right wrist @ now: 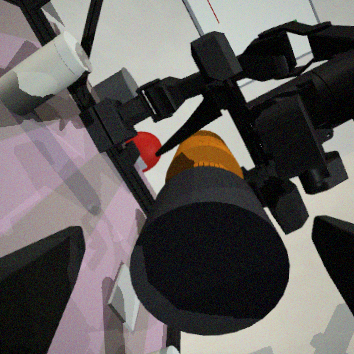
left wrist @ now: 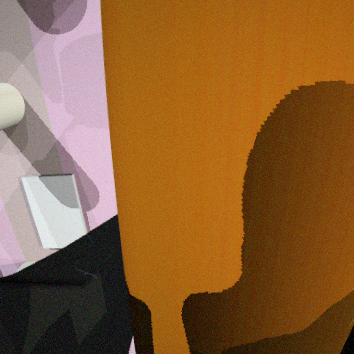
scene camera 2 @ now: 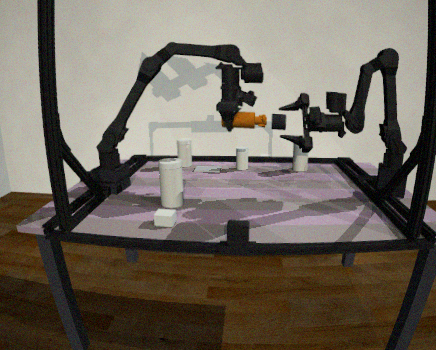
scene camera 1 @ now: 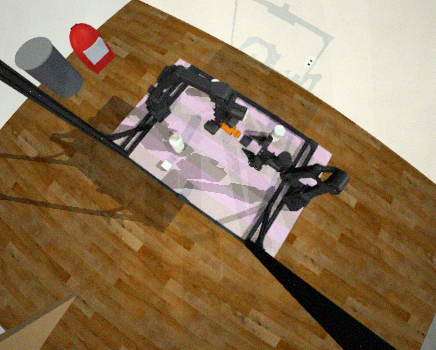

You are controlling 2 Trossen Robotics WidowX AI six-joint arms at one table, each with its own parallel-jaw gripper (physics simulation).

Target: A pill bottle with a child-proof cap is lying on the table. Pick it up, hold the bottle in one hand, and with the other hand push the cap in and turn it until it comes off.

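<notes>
The orange pill bottle point(scene camera 1: 230, 130) point(scene camera 2: 245, 120) point(left wrist: 175, 150) point(right wrist: 205, 150) is held level, high above the table, with its neck toward the right arm. My left gripper point(scene camera 2: 230, 122) is shut on the bottle's body from above. The black cap point(scene camera 2: 279, 121) point(right wrist: 210, 265) is in line with the neck, with a narrow gap between them in scene camera 2. My right gripper point(scene camera 2: 281, 123) point(right wrist: 198, 232) is wide open. Its fingertips stand above and below the cap in scene camera 2, apart from it. The bottle hides the left fingers' contact in the left wrist view.
A large white container point(scene camera 1: 176, 142) point(scene camera 2: 171, 184) and a small white block point(scene camera 1: 166, 165) point(scene camera 2: 165, 218) stand front left. Several white containers stand at the back, including one point(scene camera 1: 278, 132) point(scene camera 2: 300, 161) below the right gripper. A flat pale tile point(scene camera 2: 207, 169) point(left wrist: 55, 215) lies at the back.
</notes>
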